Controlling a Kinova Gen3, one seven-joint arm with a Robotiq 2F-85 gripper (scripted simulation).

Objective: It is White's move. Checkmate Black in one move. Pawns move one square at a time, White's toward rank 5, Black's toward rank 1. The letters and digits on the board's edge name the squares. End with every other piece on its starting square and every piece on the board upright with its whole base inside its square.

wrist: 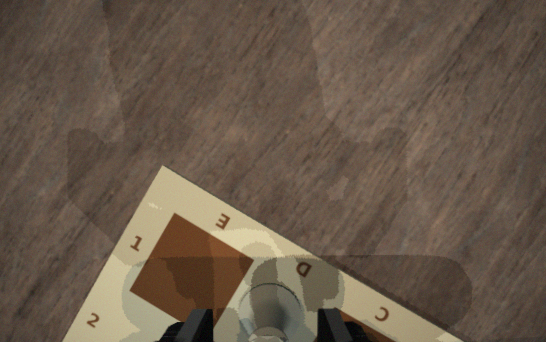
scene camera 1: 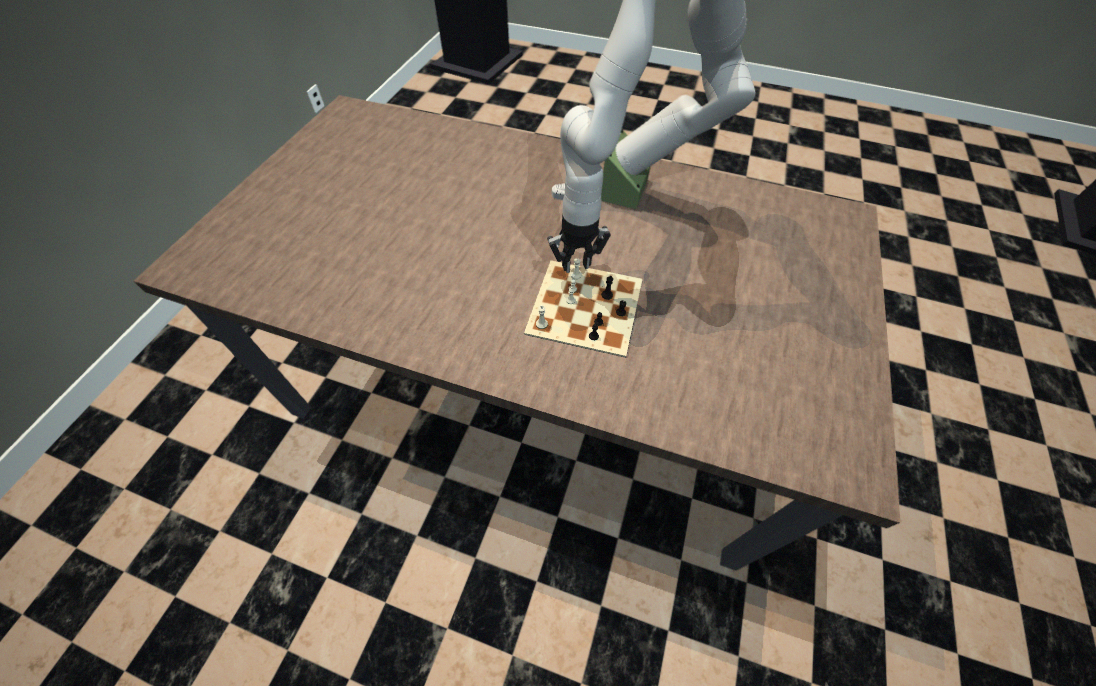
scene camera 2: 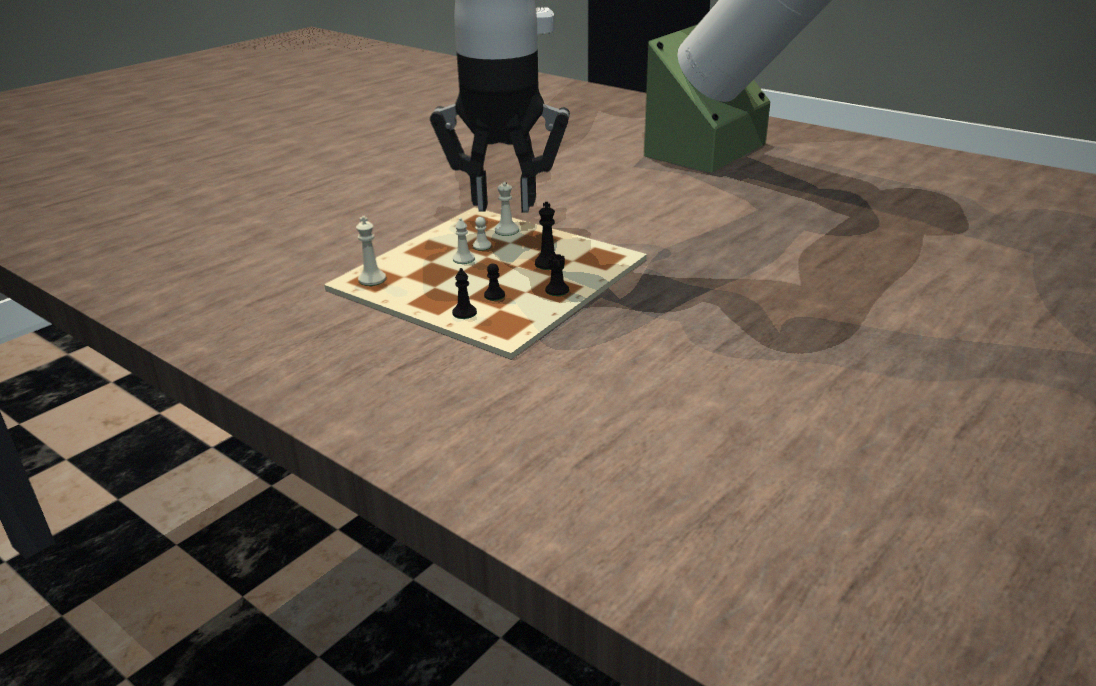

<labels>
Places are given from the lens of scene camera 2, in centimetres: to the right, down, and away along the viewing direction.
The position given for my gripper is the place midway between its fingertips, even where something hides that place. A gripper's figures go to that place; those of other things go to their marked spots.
my gripper point(scene camera 2: 504, 209): -4, -14, 91
black king point(scene camera 2: 546, 213): 0, -12, 82
</labels>
